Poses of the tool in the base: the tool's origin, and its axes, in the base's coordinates. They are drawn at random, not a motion.
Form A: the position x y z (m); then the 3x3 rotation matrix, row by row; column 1 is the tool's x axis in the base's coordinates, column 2 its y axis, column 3 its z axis. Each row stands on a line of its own.
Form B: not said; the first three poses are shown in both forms.
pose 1, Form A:
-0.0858 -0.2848 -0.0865
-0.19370 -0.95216 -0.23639
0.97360 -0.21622 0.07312
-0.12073 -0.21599 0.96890
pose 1, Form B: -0.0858 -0.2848 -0.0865 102.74 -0.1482 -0.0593 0.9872
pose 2, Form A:
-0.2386 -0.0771 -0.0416
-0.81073 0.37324 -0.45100
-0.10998 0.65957 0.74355
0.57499 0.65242 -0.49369
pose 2, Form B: -0.2386 -0.0771 -0.0416 145.33 -0.0801 -0.9018 -0.4247
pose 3, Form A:
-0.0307 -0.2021 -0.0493
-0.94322 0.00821 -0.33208
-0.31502 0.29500 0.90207
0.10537 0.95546 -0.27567
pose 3, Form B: -0.0307 -0.2021 -0.0493 164.14 0.0977 -0.8004 -0.5914
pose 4, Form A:
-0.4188 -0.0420 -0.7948
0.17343 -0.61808 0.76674
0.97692 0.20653 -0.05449
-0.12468 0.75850 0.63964
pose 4, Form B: -0.4188 -0.0420 -0.7948 89.44 0.4065 0.4457 0.7975
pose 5, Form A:
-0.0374 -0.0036 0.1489
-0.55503 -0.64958 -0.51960
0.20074 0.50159 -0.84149
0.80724 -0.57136 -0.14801
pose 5, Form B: -0.0374 -0.0036 0.1489 126.92 0.1689 -0.8298 0.5318
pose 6, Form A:
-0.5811 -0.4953 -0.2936
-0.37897 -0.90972 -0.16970
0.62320 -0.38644 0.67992
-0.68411 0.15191 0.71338
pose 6, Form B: -0.5811 -0.4953 -0.2936 121.74 -0.3104 0.3024 0.9012
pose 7, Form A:
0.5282 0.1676 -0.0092
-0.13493 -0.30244 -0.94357
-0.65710 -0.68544 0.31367
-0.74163 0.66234 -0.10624
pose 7, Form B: 0.5282 0.1676 -0.0092 164.43 0.6496 -0.3762 -0.6607
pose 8, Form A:
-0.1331 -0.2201 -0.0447
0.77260 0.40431 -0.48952
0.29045 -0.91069 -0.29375
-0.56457 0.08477 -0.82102
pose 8, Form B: -0.1331 -0.2201 -0.0447 168.39 0.9408 0.1865 -0.2830
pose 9, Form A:
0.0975 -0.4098 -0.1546
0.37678 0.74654 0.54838
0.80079 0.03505 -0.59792
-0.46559 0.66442 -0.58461
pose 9, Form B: 0.0975 -0.4098 -0.1546 125.90 0.7792 0.6259 0.0335
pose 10, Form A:
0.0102 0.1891 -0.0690
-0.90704 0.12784 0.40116
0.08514 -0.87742 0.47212
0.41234 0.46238 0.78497
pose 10, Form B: 0.0102 0.1891 -0.0690 178.70 -0.2153 -0.2473 -0.9447
